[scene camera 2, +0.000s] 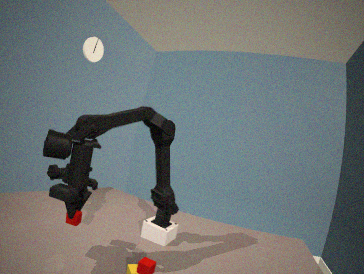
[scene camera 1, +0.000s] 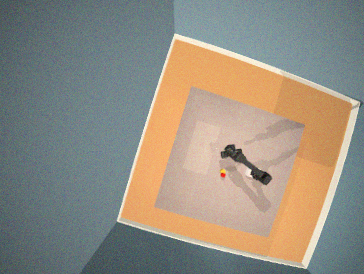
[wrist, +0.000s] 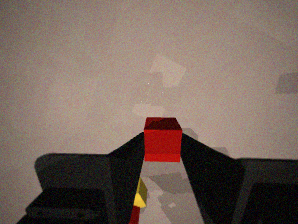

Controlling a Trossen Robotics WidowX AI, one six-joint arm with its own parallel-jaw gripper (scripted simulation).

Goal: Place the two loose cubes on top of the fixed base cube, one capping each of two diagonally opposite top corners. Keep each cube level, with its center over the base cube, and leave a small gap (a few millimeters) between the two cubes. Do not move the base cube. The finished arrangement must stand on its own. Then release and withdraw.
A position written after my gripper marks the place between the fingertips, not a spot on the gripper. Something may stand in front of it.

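My gripper (scene camera 2: 73, 216) is carrying a red cube (wrist: 162, 135). The wrist view includes my gripper (wrist: 161, 136) too.
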